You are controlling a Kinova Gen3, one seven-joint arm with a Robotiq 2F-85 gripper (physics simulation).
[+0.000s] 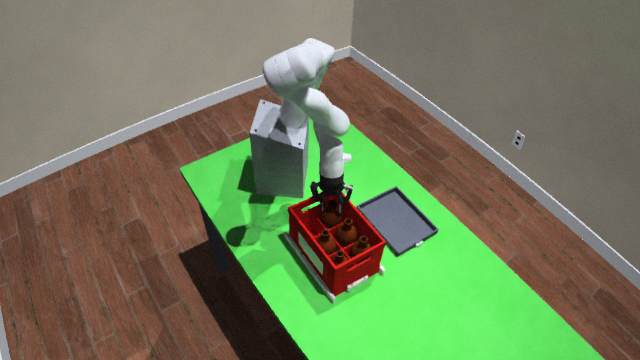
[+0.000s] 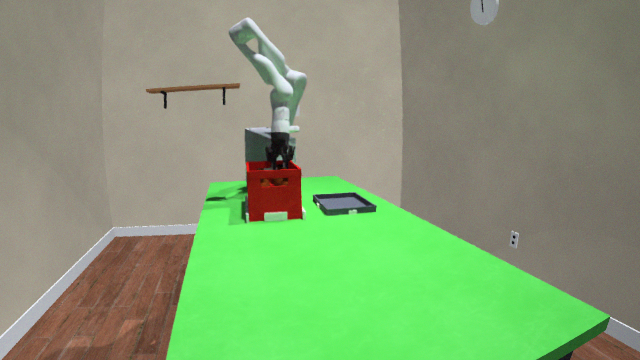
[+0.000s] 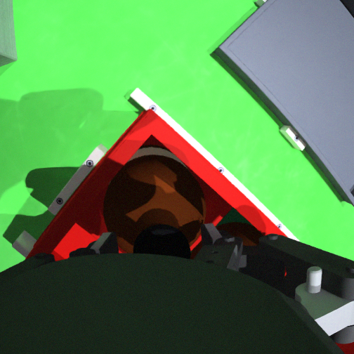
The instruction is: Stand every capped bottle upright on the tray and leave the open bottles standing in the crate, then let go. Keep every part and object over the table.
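Pixels of known places: gripper, between the fingertips: (image 1: 331, 210); arm's base, origin of its link: (image 1: 291, 119).
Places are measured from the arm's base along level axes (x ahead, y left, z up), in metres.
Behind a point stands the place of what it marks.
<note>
The red crate (image 1: 350, 275) @[z -0.186, x 0.561, y -0.066 m] (image 2: 275, 200) @[z -0.201, x 0.559, y -0.034 m] (image 3: 180, 148) stands on the table with brown bottles upright in its compartments. My gripper (image 1: 332, 206) @[z -0.135, x 0.340, y -0.014 m] (image 2: 280, 166) @[z -0.135, x 0.340, y -0.014 m] (image 3: 159, 244) points down into the crate's end nearest the robot base. It is partly open, its fingers on either side of the neck of one bottle (image 1: 331, 217) @[z -0.150, x 0.355, y -0.023 m] (image 3: 155, 192), not gripping it. Other bottles (image 1: 346, 232) @[z -0.145, x 0.435, y -0.011 m] (image 1: 326, 241) @[z -0.137, x 0.442, y -0.088 m] (image 1: 361, 246) @[z -0.132, x 0.512, y -0.003 m] (image 1: 340, 257) @[z -0.110, x 0.530, y -0.089 m] stand in the crate. The neck tops look dark, and I cannot tell which are capped. The grey tray (image 1: 397, 220) @[z -0.266, x 0.399, y 0.237 m] (image 2: 345, 202) @[z -0.266, x 0.366, y 0.253 m] (image 3: 300, 75) holds no bottle.
White strips (image 1: 357, 283) @[z -0.243, x 0.570, y -0.039 m] (image 3: 221, 170) run along the crate's foot. The tray lies close beside the crate and has a low raised rim. The robot's grey base block (image 1: 279, 167) @[z -0.115, x 0.098, y -0.093 m] stands behind the crate. The crate's walls and dividers surround the bottles.
</note>
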